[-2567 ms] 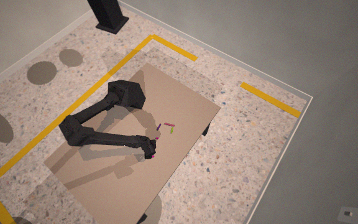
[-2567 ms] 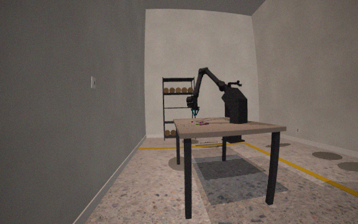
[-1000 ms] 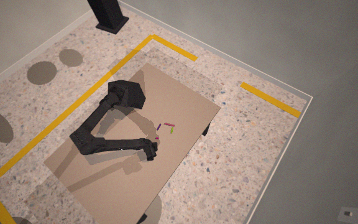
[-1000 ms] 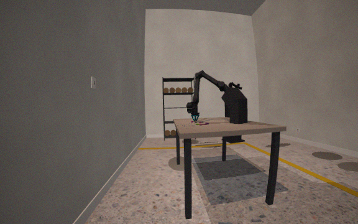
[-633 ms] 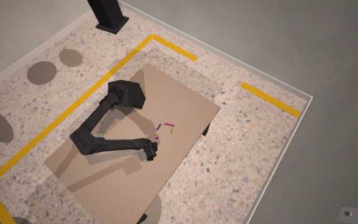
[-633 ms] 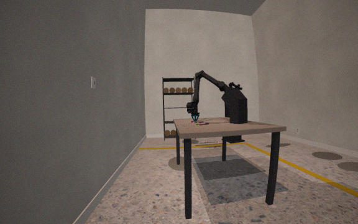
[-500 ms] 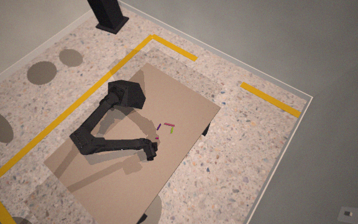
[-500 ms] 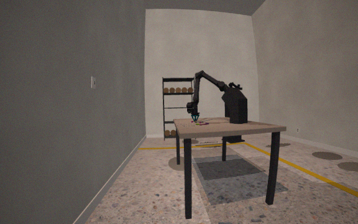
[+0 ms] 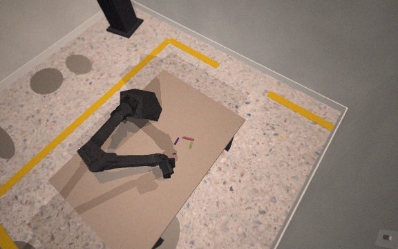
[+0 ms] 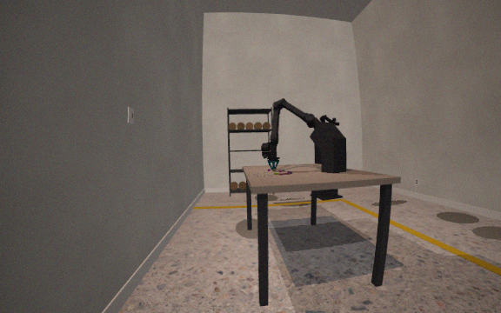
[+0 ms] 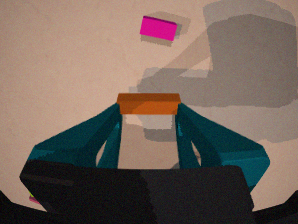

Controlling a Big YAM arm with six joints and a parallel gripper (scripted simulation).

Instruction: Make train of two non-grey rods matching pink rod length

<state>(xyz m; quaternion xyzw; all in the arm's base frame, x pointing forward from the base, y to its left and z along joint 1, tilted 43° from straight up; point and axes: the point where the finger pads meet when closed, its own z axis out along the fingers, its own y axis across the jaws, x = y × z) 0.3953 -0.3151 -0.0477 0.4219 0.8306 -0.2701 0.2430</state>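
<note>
My hand is 10 mm to the left of the orange rod and 10 mm above it. Round my hand: purple rod: 50 mm behind, 200 mm to the left, 20 mm below; lime rod: 70 mm ahead, 220 mm to the left, 20 mm below; grey rod: 70 mm behind, 50 mm to the left, 20 mm below.
</note>
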